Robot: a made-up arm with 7 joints. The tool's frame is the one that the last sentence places. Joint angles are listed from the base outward.
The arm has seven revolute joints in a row. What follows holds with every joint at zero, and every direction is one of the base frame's. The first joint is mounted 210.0 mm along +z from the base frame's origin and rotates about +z. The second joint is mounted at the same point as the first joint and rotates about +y. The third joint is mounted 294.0 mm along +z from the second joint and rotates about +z. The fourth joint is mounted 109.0 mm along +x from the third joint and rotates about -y. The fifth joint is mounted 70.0 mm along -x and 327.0 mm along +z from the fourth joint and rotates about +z. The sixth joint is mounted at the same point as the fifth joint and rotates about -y. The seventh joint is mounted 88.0 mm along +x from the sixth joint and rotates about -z. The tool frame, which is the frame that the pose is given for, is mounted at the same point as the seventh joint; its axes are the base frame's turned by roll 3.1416, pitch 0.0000 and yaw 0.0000 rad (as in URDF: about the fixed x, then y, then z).
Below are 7 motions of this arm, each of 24 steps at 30 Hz.
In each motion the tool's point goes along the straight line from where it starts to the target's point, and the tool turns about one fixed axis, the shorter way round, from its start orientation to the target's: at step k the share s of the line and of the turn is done. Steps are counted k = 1, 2, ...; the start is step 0. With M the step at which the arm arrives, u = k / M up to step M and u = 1 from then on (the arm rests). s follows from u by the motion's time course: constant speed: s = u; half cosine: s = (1 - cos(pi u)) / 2; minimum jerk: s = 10 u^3 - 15 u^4 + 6 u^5.
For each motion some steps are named. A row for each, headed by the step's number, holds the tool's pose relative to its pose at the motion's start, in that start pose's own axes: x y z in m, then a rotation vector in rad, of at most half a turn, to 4 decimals.
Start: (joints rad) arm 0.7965 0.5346 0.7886 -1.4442 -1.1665 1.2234 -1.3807
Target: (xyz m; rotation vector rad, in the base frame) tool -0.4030 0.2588 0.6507 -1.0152 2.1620 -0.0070
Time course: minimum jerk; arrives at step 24
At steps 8, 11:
8: 0.0293 -0.1236 -0.0743 -0.1684 -0.0299 -0.1486
11: 0.0589 -0.2487 -0.1495 -0.3388 -0.0601 -0.2990

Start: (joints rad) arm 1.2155 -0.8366 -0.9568 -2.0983 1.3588 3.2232 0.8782
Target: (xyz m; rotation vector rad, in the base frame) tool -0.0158 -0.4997 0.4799 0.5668 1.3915 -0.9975
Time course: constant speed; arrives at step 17
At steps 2, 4, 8, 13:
2: 0.0055 -0.0196 -0.0552 0.1580 0.0230 -0.0087
4: 0.0109 -0.0393 -0.1103 0.3160 0.0461 -0.0175
8: 0.0218 -0.0785 -0.2207 0.6320 0.0922 -0.0349
13: 0.0354 -0.1276 -0.3586 1.0271 0.1498 -0.0568

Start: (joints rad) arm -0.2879 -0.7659 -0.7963 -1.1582 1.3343 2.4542 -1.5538
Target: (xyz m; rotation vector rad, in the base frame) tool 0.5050 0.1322 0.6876 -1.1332 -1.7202 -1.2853
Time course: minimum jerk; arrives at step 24
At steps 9, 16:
9: -0.0605 -0.2278 0.0649 0.5946 -0.0026 0.1810
16: -0.1737 -0.6539 0.1863 1.7071 -0.0076 0.5197

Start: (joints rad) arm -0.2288 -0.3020 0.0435 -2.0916 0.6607 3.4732 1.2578
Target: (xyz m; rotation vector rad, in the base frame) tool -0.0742 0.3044 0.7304 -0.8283 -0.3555 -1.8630
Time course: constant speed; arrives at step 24
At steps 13, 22, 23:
13: -0.1469 -0.0453 -0.2797 0.6606 -0.4288 -0.4515
22: -0.2486 -0.0766 -0.4734 1.1180 -0.7256 -0.7641
23: -0.2599 -0.0801 -0.4949 1.1688 -0.7586 -0.7988

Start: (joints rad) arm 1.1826 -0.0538 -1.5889 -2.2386 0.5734 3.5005 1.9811
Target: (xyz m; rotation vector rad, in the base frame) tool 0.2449 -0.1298 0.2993 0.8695 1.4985 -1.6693
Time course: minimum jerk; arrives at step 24
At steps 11, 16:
11: 0.0581 0.0455 -0.0419 0.4508 0.0834 0.0931
16: 0.1088 0.0852 -0.0784 0.8436 0.1560 0.1743

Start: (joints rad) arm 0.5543 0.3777 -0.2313 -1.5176 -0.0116 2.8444 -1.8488
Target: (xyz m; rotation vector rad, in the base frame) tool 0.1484 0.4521 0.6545 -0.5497 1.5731 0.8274
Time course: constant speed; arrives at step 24
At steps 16, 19, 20, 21, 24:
16: 0.2160 0.0594 -0.2424 -0.5638 -0.0469 -0.7398
19: 0.2565 0.0705 -0.2878 -0.6695 -0.0557 -0.8785
20: 0.2700 0.0742 -0.3030 -0.7047 -0.0586 -0.9247
21: 0.2835 0.0779 -0.3181 -0.7399 -0.0615 -0.9710
24: 0.3240 0.0891 -0.3636 -0.8456 -0.0703 -1.1097

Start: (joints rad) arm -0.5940 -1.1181 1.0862 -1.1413 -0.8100 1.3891 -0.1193
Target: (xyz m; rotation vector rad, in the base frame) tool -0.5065 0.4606 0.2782 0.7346 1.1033 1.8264
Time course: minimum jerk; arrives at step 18
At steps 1, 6, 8, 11, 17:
1: -0.0007 0.0000 -0.0005 0.0004 0.0018 0.0000
6: -0.0961 -0.0028 -0.0689 0.0586 0.2422 0.0007
8: -0.1817 -0.0053 -0.1303 0.1107 0.4578 0.0013
11: -0.3213 -0.0093 -0.2304 0.1958 0.8097 0.0023
17: -0.4573 -0.0133 -0.3279 0.2787 1.1523 0.0032

